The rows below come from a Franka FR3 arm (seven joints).
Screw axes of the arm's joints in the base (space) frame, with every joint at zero. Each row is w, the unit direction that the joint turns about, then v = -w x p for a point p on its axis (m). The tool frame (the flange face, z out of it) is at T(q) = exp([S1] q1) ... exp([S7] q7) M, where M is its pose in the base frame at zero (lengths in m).
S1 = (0, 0, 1, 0, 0, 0)
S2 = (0, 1, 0, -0.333, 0, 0)
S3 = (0, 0, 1, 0, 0, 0)
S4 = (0, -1, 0, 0.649, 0, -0.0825)
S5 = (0, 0, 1, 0, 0, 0)
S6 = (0, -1, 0, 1.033, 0, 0)
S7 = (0, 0, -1, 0, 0.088, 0)
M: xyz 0.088 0 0.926 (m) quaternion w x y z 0 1 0 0
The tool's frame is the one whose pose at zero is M.
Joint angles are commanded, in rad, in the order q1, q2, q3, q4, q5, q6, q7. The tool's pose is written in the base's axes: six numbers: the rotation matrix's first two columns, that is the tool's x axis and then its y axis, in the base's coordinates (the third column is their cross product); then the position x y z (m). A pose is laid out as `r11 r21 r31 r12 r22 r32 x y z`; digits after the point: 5 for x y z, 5 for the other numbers.
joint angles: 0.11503, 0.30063, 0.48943, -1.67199, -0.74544, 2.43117, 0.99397
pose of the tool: 0.77463 0.00061 0.63242 0.00936 -0.99990 -0.01051 0.58032 0.35409 0.50083
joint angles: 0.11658, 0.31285, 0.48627, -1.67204, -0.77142, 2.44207, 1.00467
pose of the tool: 0.76945 0.00983 0.63863 0.01489 -0.99989 -0.00254 0.58272 0.35457 0.49416
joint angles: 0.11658, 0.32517, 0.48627, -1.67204, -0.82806, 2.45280, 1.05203
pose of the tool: 0.75373 0.00671 0.65715 0.00582 -0.99998 0.00354 0.58451 0.35575 0.48763
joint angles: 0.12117, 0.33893, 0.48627, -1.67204, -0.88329, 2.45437, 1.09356
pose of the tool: 0.74180 0.01254 0.67051 0.00119 -0.99985 0.01738 0.58489 0.35883 0.47922
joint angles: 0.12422, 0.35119, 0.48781, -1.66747, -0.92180, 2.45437, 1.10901
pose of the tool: 0.73265 0.02896 0.67999 0.00827 -0.99940 0.03364 0.58573 0.36163 0.47401
